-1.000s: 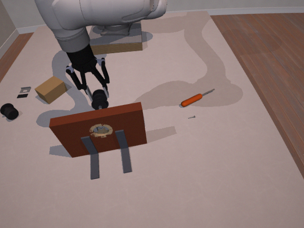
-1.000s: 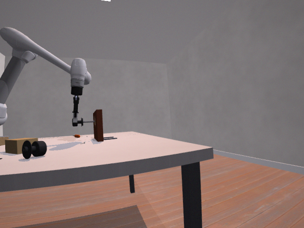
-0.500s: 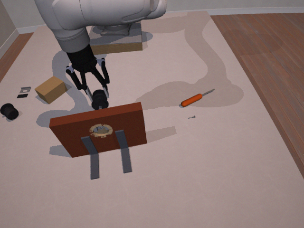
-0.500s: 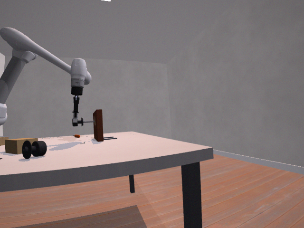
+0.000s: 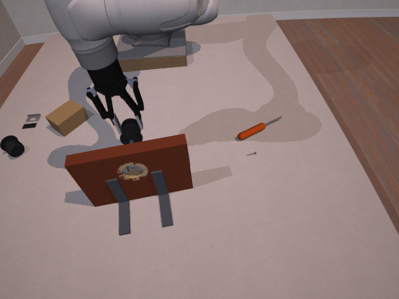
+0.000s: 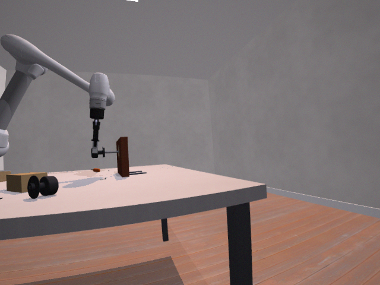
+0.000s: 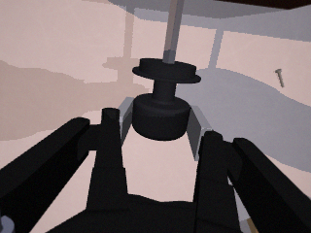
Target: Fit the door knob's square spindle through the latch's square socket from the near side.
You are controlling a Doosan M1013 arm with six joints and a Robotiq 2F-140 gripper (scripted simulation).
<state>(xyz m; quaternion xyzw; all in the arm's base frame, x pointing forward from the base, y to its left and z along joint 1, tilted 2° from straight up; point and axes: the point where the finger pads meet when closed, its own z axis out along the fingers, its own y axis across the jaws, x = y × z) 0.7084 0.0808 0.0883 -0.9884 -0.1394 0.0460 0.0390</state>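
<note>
Right now my hand is 140 mm short of the latch socket, 40 mm to the right of it and 30 mm above it. From my hand the other things lie so: tan box (330 mm to the right, 160 mm behind, 130 mm below); brown wood panel (140 mm ahead, 50 mm below, 40 mm to the left); screw (380 mm to the left, 160 mm below, 30 mm behind).
</note>
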